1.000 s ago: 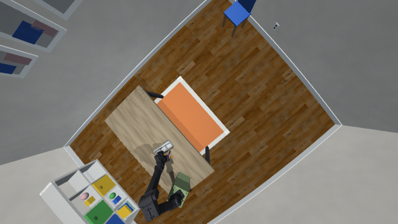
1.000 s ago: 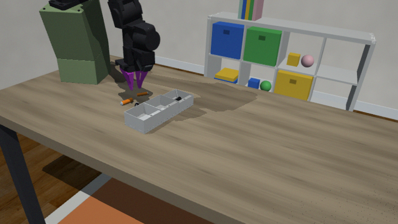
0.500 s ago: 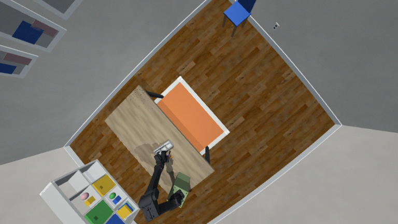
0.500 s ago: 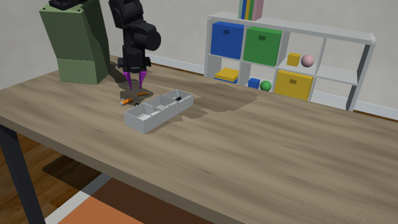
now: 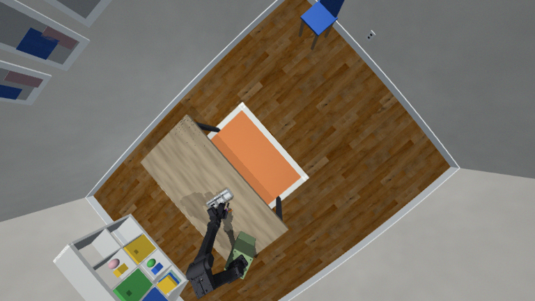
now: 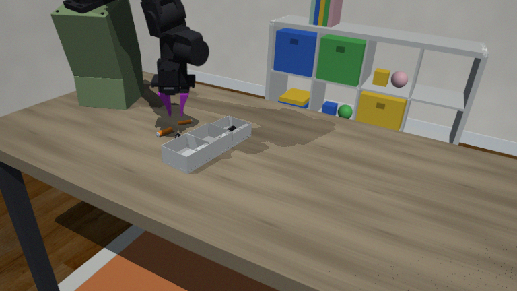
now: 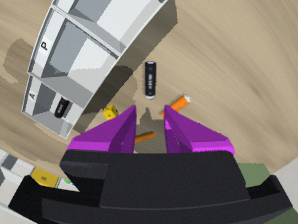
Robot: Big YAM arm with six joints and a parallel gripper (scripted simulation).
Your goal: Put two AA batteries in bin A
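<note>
Right now the orange AA battery is 60 mm behind my hand, 10 mm to the left of it and 80 mm below it. Also, from my hand: yellow cube 20 mm ahead, 80 mm to the left, 80 mm below; then grey three-compartment bin 90 mm ahead, 20 mm to the left, 60 mm below; then orange battery 60 mm behind, 100 mm to the left, 80 mm below.
</note>
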